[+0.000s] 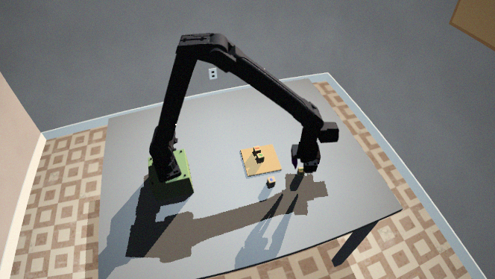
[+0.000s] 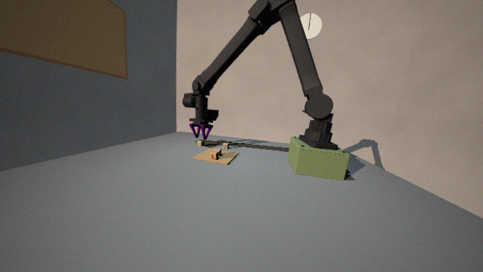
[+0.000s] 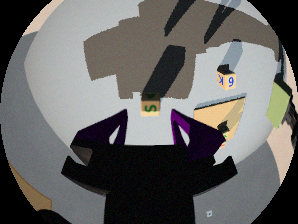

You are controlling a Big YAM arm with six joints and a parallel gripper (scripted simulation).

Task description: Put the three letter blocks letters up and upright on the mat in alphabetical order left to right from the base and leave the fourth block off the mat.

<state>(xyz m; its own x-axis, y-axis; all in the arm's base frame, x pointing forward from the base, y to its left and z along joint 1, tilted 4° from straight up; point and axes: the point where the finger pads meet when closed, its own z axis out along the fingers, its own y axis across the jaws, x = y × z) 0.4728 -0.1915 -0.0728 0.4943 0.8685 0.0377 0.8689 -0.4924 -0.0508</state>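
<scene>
The block lies 14 cm to the left of my hand, 11 cm behind it and 3 cm below it. From my hand the other things lie so: tan mat: 14 cm to the left, 11 cm behind, 4 cm below.
</scene>
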